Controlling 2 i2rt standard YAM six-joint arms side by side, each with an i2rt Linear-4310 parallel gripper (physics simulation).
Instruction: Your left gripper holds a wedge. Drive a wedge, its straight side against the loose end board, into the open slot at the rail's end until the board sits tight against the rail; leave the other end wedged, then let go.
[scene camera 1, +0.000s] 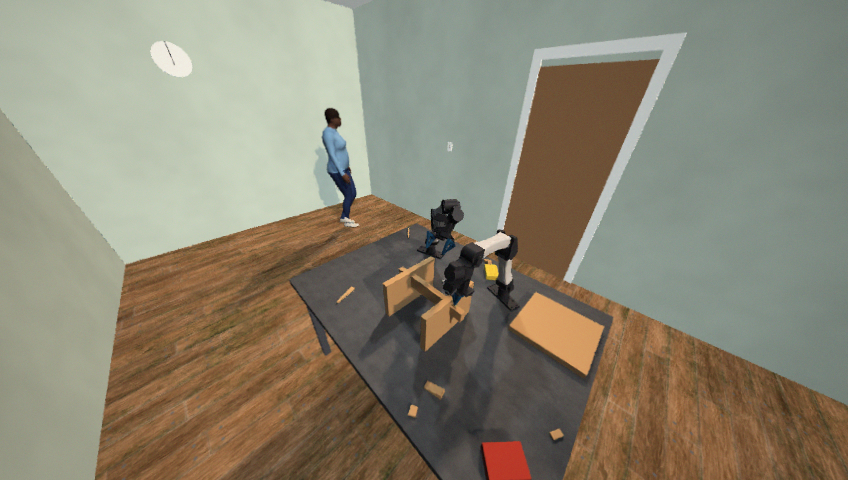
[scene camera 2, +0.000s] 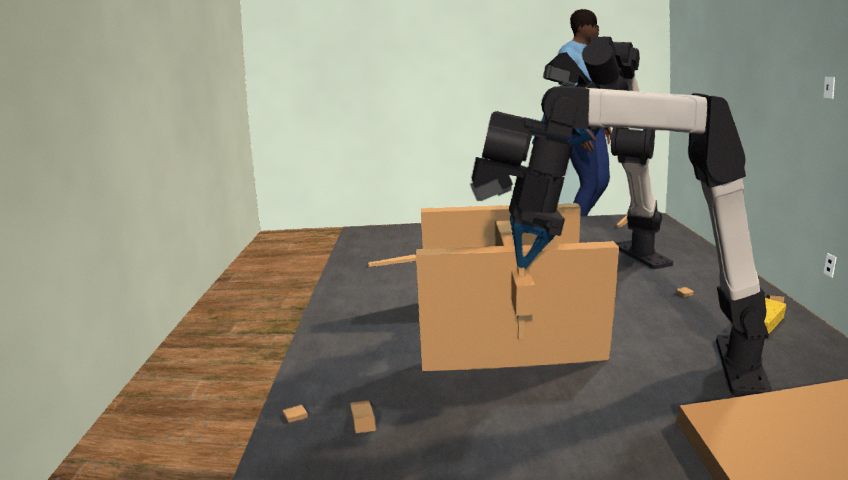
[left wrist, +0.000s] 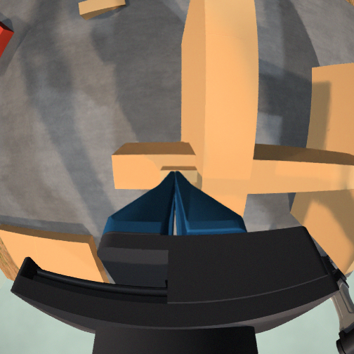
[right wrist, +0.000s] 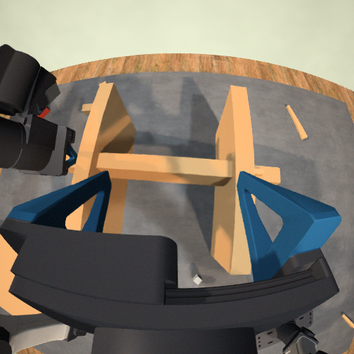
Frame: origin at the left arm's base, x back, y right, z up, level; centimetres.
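Seen in the pictures: left gripper, fingertip midpoint: (scene camera 1: 454, 304) (scene camera 2: 521, 267); right gripper, fingertip midpoint: (scene camera 1: 434, 251); left arm's base, link origin: (scene camera 1: 502, 296) (scene camera 2: 741, 365); right arm's base, link origin: (scene camera 1: 430, 252) (scene camera 2: 642, 255).
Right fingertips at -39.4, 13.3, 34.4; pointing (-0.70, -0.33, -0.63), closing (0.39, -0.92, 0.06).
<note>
Pixels of each thing's top centre, then the offset from my right fingertips to it, as dx, dy, dz.
- rail, top centre: (scene camera 2: 509, 236) (scene camera 1: 428, 286) -5.1, -5.3, -15.8
- far end board, top centre: (scene camera 2: 501, 207) (scene camera 1: 410, 270) -9.1, +7.3, -13.6
- large flat panel, top centre: (scene camera 2: 836, 458) (scene camera 1: 556, 326) +47.1, -42.0, -31.5
- red block, top centre: (scene camera 1: 505, 459) -10.7, -68.2, -30.7
- thin stick, top centre: (scene camera 2: 393, 260) (scene camera 1: 346, 294) -41.4, +25.2, -33.5
- yellow block, top centre: (scene camera 2: 761, 307) (scene camera 1: 491, 270) +46.8, +5.5, -31.1
The near end board (scene camera 1: 437, 325) (scene camera 2: 464, 315) (left wrist: 230, 110) stands upright, with the rail (scene camera 1: 429, 289) (left wrist: 300, 176) (right wrist: 165, 168) passing through it. The wedge stands upright in the slot of the rail's near end; its thin lower end (scene camera 2: 520, 328) shows below the rail and its top (scene camera 2: 521, 271) pokes out above. My left gripper (scene camera 2: 521, 266) (left wrist: 174, 178) is shut and empty, its fingertips at the wedge's top; whether they touch is unclear. The far end board (scene camera 1: 405, 291) (right wrist: 233, 150) has the rail's other end (right wrist: 271, 174) beyond it. My right gripper (right wrist: 173, 177) is wide open, above the rail.
A large flat panel (scene camera 1: 559, 333) (scene camera 2: 773, 428) lies beside the left arm's base. Small wood blocks (scene camera 1: 434, 389) (scene camera 2: 363, 416) and a red block (scene camera 1: 505, 459) lie beyond the near board. A thin stick (scene camera 1: 345, 294) (right wrist: 297, 122) and a yellow block (scene camera 1: 490, 271) (scene camera 2: 774, 315) also lie on the table.
</note>
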